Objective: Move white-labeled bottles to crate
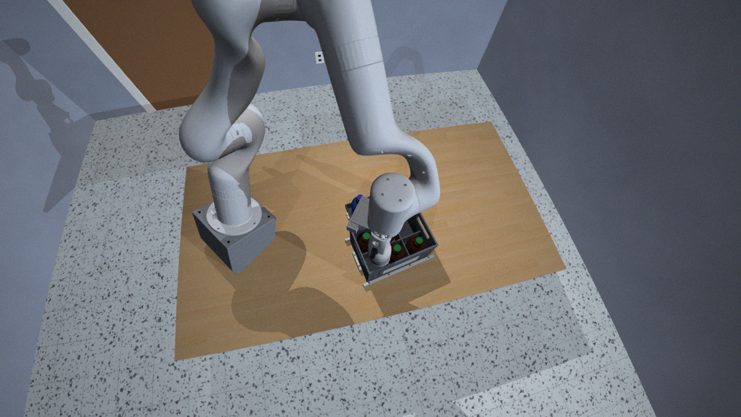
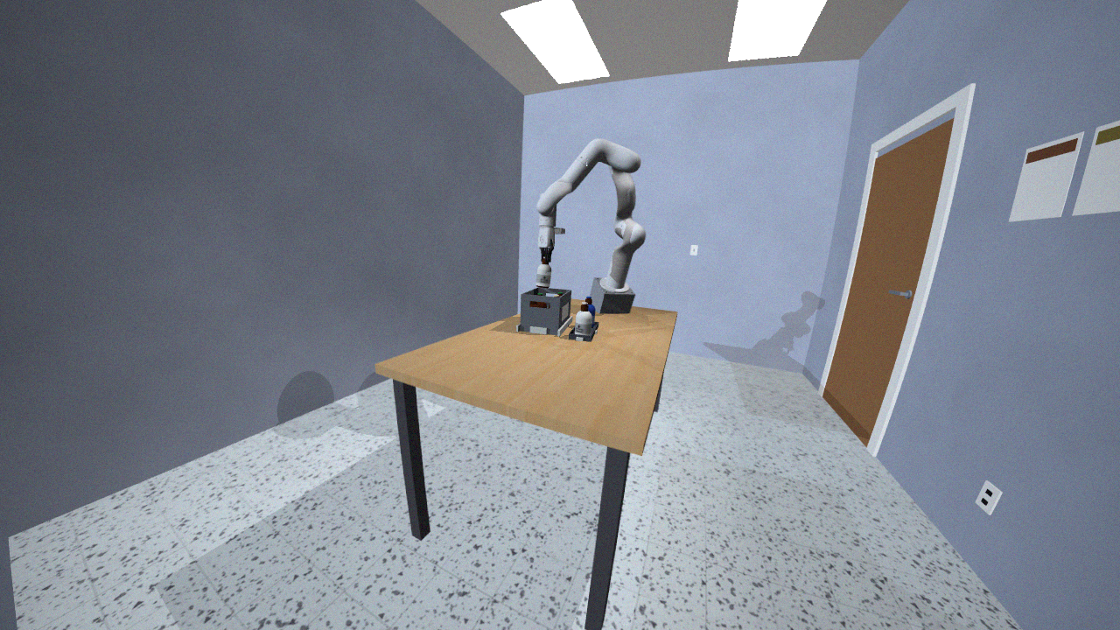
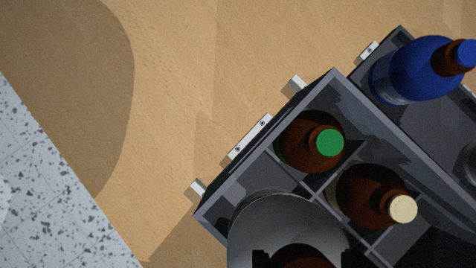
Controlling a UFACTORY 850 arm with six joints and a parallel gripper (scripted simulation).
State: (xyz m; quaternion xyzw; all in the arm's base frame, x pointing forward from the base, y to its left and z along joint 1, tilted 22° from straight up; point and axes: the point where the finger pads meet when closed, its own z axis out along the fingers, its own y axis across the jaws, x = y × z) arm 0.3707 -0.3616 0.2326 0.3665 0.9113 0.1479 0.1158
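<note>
Right now my hand is 250 mm above the crate, 90 mm short of it and 50 mm to the right of it. Round my hand: blue-labeled bottle (250 mm below, 240 mm to the left, 20 mm ahead); then dark tray (320 mm below, 250 mm to the left, 110 mm ahead).
</note>
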